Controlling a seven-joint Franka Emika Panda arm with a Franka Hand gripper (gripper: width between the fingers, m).
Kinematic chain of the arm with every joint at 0, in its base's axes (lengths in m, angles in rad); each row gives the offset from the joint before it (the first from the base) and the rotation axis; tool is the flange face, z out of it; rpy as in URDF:
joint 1: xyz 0 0 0.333 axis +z
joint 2: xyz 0 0 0 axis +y
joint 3: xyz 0 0 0.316 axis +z
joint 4: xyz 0.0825 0 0 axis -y
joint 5: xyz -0.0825 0 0.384 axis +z
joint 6: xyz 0 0 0 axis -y
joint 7: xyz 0.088 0 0 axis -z
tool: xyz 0 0 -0.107 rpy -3.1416 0 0
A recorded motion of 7 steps. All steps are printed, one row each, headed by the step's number.
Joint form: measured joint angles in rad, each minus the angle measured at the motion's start. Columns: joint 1, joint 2, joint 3, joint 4, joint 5, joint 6, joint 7.
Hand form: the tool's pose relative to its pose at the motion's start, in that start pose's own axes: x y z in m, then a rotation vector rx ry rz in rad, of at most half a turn. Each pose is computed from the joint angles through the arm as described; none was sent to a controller.
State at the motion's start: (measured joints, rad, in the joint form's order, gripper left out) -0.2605 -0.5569 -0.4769 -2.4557 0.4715 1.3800 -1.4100
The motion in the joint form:
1: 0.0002 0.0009 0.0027 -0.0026 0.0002 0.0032 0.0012
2: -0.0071 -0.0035 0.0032 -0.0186 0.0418 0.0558 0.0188
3: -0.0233 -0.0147 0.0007 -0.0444 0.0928 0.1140 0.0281
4: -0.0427 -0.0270 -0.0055 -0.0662 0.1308 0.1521 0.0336
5: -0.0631 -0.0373 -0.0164 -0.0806 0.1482 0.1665 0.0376
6: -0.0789 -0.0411 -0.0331 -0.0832 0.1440 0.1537 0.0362
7: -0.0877 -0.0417 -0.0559 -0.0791 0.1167 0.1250 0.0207
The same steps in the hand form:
1: 0.0003 0.0007 0.0015 0.0002 -0.0022 0.0018
2: 0.0016 0.0054 0.0009 -0.0371 0.0509 0.0210
3: -0.0009 0.0092 -0.0004 -0.0789 0.1232 0.0396
4: -0.0065 0.0107 -0.0032 -0.1097 0.1852 0.0583
5: -0.0148 0.0101 -0.0070 -0.1274 0.2278 0.0771
6: -0.0242 0.0082 -0.0114 -0.1270 0.2464 0.0889
7: -0.0352 0.0055 -0.0155 -0.1168 0.2405 0.0855

